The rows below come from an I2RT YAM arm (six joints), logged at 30 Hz.
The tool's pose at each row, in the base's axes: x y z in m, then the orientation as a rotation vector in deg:
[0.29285 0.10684 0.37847 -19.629 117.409 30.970]
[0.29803 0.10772 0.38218 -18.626 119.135 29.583]
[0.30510 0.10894 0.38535 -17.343 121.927 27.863]
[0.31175 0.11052 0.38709 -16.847 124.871 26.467]
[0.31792 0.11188 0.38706 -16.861 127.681 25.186]
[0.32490 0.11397 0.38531 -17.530 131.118 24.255]
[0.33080 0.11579 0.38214 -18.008 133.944 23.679]
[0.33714 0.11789 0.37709 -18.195 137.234 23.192]
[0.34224 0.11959 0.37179 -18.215 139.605 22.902]
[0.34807 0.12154 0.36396 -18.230 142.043 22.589]
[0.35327 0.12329 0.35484 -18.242 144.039 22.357]
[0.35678 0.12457 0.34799 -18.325 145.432 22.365]
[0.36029 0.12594 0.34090 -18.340 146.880 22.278]
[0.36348 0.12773 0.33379 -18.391 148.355 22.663]
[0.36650 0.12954 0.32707 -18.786 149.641 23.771]
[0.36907 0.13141 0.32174 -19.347 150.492 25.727]
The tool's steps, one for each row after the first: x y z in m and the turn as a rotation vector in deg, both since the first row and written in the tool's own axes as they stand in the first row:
[-0.00584 -0.00067 0.00261 1.538 1.324 0.522]
[-0.01218 -0.00202 0.00703 3.484 3.602 1.370]
[-0.01707 -0.00322 0.01196 4.860 6.260 1.883]
[-0.02020 -0.00481 0.01722 5.912 8.936 2.084]
[-0.02227 -0.00653 0.02421 6.470 12.383 2.186]
[-0.02256 -0.00835 0.03091 6.807 15.200 2.405]
[-0.02146 -0.01057 0.03890 7.197 18.389 2.977]
[-0.01950 -0.01264 0.04590 7.468 20.659 3.489]
[-0.01574 -0.01542 0.05468 7.746 22.993 4.015]
[-0.01055 -0.01839 0.06348 7.949 24.905 4.456]
[-0.00644 -0.02048 0.06978 7.946 26.255 4.785]
[-0.00213 -0.02255 0.07623 8.029 27.642 5.134]
[0.00235 -0.02412 0.08267 7.789 29.055 5.647]
[0.00657 -0.02550 0.08882 6.953 30.358 6.175]
[0.00983 -0.02630 0.09404 5.507 31.283 6.806]

